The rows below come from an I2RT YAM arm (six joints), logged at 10 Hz.
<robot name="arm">
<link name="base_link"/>
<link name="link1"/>
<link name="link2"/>
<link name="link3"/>
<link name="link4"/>
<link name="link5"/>
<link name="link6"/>
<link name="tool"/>
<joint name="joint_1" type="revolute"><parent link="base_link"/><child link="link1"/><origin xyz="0 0 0.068" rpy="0 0 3.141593"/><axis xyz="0 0 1"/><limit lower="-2.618" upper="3.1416"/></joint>
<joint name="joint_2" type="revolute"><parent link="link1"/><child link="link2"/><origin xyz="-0.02 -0.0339 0.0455" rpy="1.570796 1.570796 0"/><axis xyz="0 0 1"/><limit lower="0" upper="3.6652"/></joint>
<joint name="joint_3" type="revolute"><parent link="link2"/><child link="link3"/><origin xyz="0 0.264 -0.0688" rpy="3.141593 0 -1.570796"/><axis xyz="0 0 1"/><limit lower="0" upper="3.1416"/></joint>
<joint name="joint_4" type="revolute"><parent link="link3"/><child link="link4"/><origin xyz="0.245 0.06 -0.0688" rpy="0 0 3.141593"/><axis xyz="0 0 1"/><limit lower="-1.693" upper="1.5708"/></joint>
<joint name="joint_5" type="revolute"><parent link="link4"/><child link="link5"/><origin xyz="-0.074 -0.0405 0.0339" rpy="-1.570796 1.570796 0"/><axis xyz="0 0 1"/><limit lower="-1.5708" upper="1.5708"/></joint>
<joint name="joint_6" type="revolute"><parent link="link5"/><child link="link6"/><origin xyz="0 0.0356 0.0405" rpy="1.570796 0 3.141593"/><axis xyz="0 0 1"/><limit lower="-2.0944" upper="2.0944"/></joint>
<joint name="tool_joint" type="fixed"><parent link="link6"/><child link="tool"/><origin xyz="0 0 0" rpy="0 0 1.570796"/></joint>
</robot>
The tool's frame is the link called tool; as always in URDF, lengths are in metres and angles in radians.
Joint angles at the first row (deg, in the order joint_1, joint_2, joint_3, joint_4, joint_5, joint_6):
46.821 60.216 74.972 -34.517 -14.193 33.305
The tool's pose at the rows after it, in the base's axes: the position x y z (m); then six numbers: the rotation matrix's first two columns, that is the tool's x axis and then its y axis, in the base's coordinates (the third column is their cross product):
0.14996 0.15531 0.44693 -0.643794 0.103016 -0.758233 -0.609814 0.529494 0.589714
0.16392 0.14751 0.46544 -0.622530 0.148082 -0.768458 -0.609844 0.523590 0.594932
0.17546 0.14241 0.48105 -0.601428 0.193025 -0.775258 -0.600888 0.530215 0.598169
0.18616 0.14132 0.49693 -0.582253 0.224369 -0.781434 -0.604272 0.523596 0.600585
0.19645 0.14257 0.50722 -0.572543 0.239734 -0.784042 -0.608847 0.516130 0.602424
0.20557 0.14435 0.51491 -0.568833 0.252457 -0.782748 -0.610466 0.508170 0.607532
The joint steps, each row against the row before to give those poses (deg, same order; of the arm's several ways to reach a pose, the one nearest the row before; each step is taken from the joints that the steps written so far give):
-3.629 2.005 4.858 -0.026 -3.116 -0.607
-4.419 2.369 4.838 -0.087 -2.994 -0.098
-2.975 2.372 4.441 -0.087 -0.899 0.442
-1.903 2.934 4.964 0.000 -1.064 0.470
-1.258 2.765 3.931 0.000 -1.081 0.282
-0.894 2.447 3.312 -0.001 -0.876 0.510

